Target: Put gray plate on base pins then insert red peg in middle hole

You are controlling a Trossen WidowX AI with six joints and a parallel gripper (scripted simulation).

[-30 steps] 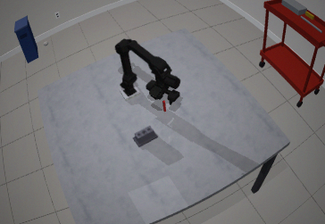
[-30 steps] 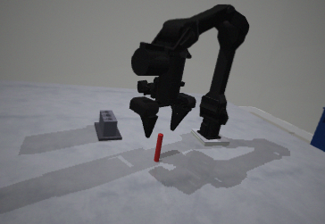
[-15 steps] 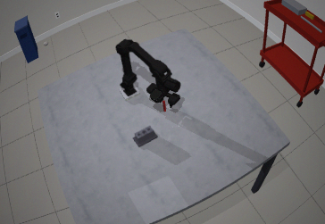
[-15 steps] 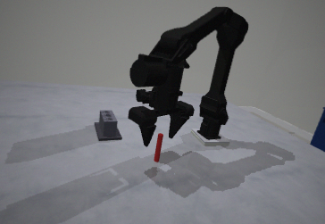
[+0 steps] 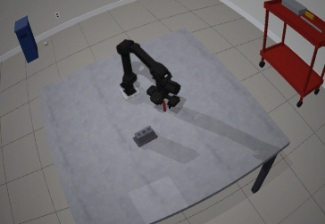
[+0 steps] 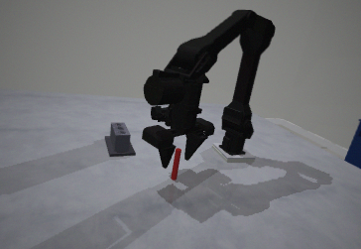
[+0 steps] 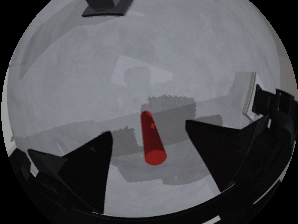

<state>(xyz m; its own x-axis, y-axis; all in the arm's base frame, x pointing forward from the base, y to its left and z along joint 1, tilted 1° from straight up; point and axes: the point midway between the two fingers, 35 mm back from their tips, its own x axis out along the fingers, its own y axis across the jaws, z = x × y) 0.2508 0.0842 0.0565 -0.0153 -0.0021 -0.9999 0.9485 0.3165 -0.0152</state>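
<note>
The gray plate lies 19 cm to the right of my gripper tip and 9 cm ahead of it. The rest, counted from my gripper tip: red peg (right at my gripper tip).
</note>
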